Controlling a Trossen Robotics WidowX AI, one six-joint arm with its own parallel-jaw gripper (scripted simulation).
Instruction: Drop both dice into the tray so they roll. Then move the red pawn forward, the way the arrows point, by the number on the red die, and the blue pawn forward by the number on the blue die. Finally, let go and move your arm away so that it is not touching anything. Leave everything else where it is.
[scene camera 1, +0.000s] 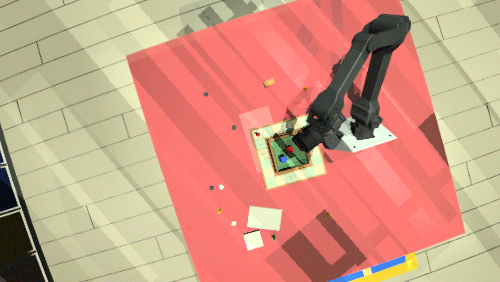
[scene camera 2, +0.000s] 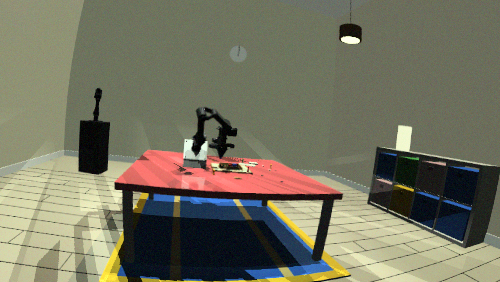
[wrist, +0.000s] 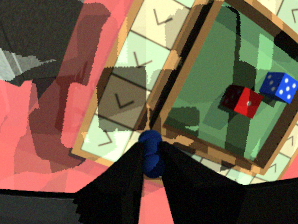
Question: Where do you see a shaded arrow square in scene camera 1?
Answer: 271, 181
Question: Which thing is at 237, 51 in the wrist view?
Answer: A green tray.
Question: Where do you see my gripper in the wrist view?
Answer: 150, 148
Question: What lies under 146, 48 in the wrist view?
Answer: A shaded arrow square.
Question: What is my gripper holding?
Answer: A blue pawn.
